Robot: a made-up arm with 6 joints. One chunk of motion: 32 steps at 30 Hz.
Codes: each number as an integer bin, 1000 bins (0 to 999) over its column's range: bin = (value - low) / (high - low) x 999, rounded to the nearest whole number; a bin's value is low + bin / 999 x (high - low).
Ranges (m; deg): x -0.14..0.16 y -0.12..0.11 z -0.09..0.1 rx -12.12..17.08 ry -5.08..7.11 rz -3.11..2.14
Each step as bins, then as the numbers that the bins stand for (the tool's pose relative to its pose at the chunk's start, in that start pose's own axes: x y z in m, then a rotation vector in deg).
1 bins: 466 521 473 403 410 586
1 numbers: -0.0001 -0.0001 0.0000 -0.34 -0.08 -0.03
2 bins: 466 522 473 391 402 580
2 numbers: -0.0001 0.0002 0.0000 -0.69 -0.17 -0.06
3 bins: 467 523 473 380 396 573
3 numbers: 0.0002 0.0004 0.0000 -1.01 -0.25 -0.10
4 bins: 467 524 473 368 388 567
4 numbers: 0.0002 0.0006 0.0000 -1.36 -0.35 -0.13
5 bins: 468 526 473 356 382 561
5 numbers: 0.0005 0.0011 0.0000 -1.71 -0.42 -0.16
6 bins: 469 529 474 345 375 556
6 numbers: 0.0008 0.0018 0.0002 -2.04 -0.50 -0.19
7 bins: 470 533 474 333 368 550
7 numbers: 0.0011 0.0027 0.0002 -2.39 -0.59 -0.22
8 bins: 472 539 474 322 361 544
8 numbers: 0.0017 0.0041 0.0002 -2.71 -0.68 -0.25
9 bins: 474 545 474 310 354 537
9 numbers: 0.0023 0.0055 0.0002 -3.06 -0.76 -0.29
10 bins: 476 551 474 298 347 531
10 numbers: 0.0029 0.0069 0.0002 -3.41 -0.85 -0.32
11 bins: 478 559 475 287 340 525
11 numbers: 0.0035 0.0087 0.0003 -3.73 -0.93 -0.35
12 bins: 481 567 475 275 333 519
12 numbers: 0.0044 0.0105 0.0003 -4.08 -1.02 -0.38
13 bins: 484 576 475 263 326 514
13 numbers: 0.0053 0.0126 0.0003 -4.43 -1.10 -0.41
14 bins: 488 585 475 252 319 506
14 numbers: 0.0065 0.0147 0.0003 -4.75 -1.19 -0.45
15 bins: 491 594 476 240 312 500
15 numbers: 0.0074 0.0168 0.0005 -5.10 -1.27 -0.48
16 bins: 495 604 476 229 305 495
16 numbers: 0.0086 0.0191 0.0005 -5.43 -1.36 -0.51
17 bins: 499 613 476 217 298 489
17 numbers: 0.0098 0.0211 0.0005 -5.78 -1.44 -0.54
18 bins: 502 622 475 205 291 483
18 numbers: 0.0108 0.0232 0.0003 -6.13 -1.53 -0.57
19 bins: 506 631 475 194 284 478
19 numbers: 0.0120 0.0253 0.0003 -6.45 -1.61 -0.60
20 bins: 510 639 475 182 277 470
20 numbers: 0.0132 0.0271 0.0003 -6.80 -1.70 -0.64
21 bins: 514 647 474 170 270 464
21 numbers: 0.0144 0.0290 0.0002 -7.15 -1.79 -0.67
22 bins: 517 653 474 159 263 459
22 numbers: 0.0153 0.0303 0.0002 -7.47 -1.87 -0.70
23 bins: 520 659 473 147 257 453
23 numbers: 0.0162 0.0317 0.0000 -7.82 -1.94 -0.73
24 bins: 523 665 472 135 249 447
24 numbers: 0.0171 0.0331 -0.0002 -8.17 -2.04 -0.76
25 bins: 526 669 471 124 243 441
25 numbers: 0.0180 0.0340 -0.0004 -8.50 -2.11 -0.79
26 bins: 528 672 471 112 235 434
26 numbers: 0.0186 0.0347 -0.0004 -8.85 -2.21 -0.83
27 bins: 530 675 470 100 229 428
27 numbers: 0.0192 0.0354 -0.0006 -9.20 -2.29 -0.86
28 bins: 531 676 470 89 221 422
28 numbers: 0.0195 0.0356 -0.0006 -9.52 -2.38 -0.89
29 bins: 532 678 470 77 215 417
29 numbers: 0.0198 0.0361 -0.0006 -9.87 -2.46 -0.92
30 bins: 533 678 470 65 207 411
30 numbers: 0.0201 0.0361 -0.0006 -10.22 -2.55 -0.95
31 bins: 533 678 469 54 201 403
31 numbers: 0.0201 0.0361 -0.0008 -10.54 -2.63 -0.99
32 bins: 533 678 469 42 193 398
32 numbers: 0.0201 0.0361 -0.0008 -10.89 -2.72 -1.02
